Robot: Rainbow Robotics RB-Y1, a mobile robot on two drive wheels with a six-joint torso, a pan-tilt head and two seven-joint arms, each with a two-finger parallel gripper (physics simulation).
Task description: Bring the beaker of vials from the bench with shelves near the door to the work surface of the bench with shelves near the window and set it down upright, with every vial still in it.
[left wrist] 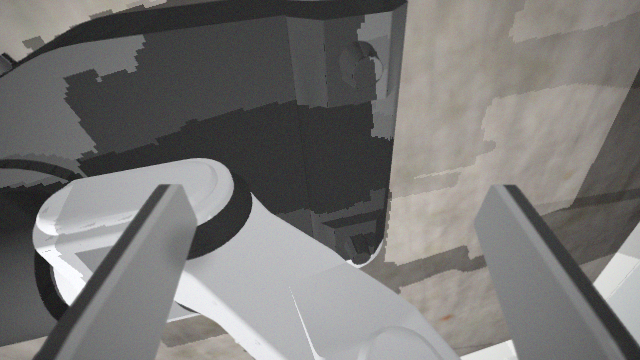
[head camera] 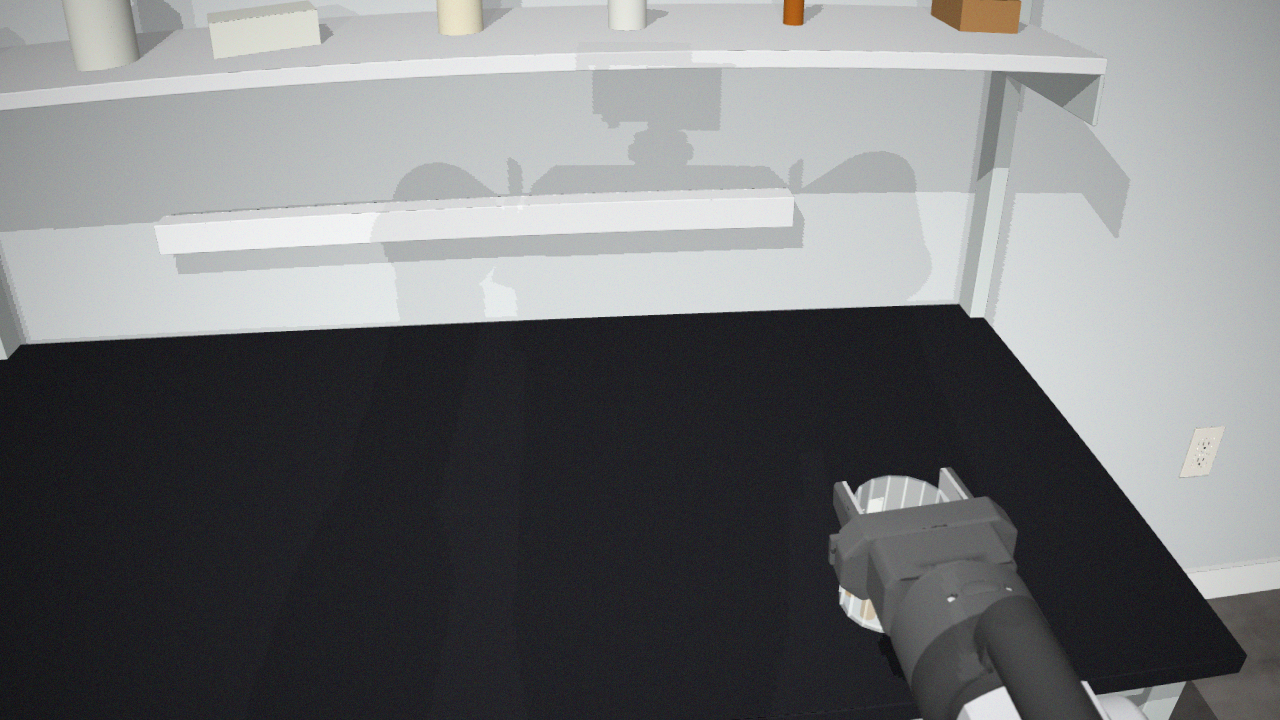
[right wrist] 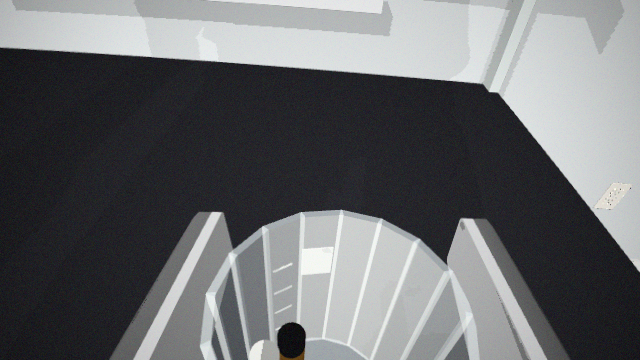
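A clear faceted beaker is held between the fingers of my right gripper, which is shut on it. It looks about upright, over the right part of the black work surface. How high its base is above the surface is hidden. A vial with a black cap and a white-topped one show inside it in the right wrist view; further vials there cannot be made out. My left gripper is open, with nothing between its fingers, in the left wrist view.
A shelf runs above the back of the bench, bearing a box, an orange-brown box and several cylinders. A white bar is on the wall below it. A bench post stands at the back right corner. The robot's base shows beside my left gripper.
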